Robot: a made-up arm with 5 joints.
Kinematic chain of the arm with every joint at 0, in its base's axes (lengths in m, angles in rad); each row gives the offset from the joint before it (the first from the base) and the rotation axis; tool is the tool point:
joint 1: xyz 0 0 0.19 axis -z
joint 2: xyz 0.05 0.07 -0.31 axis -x
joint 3: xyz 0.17 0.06 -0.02 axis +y
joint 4: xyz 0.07 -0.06 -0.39 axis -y
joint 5: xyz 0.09 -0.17 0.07 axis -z
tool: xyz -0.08 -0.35 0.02
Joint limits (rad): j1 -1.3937..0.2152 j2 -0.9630..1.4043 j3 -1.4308..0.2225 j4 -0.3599..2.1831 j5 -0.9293..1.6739
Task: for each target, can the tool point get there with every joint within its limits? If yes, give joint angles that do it. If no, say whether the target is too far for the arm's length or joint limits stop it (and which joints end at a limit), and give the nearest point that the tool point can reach.
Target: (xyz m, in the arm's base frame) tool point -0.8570 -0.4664 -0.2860
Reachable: no: joint limits stop it (at a limit: joint 1, joint 2, joint 3, joint 5) | nearest point -0.4458 0.0270 -0.4462 | short by 0.662 m
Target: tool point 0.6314 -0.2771 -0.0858
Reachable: yes | joints -0.5390 0.6622 -0.5366 1.5997 0.0081
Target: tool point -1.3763 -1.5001 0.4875
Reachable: no: too far | nearest point -0.0988 -0.5671 0.0841 | short by 1.633 m
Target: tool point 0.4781 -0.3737 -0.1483
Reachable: yes | joints -0.4206 0.9107 -0.4728 0.6546 0.8228
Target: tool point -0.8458 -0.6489 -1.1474
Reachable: no: too far | nearest point -0.3932 0.0489 -0.6578 | short by 0.965 m
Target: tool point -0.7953 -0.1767 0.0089
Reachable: no: joint limits stop it (at a limit: joint 1, joint 2, joint 3, joint 5) | nearest point -0.4140 0.0121 -0.4226 | short by 0.606 m
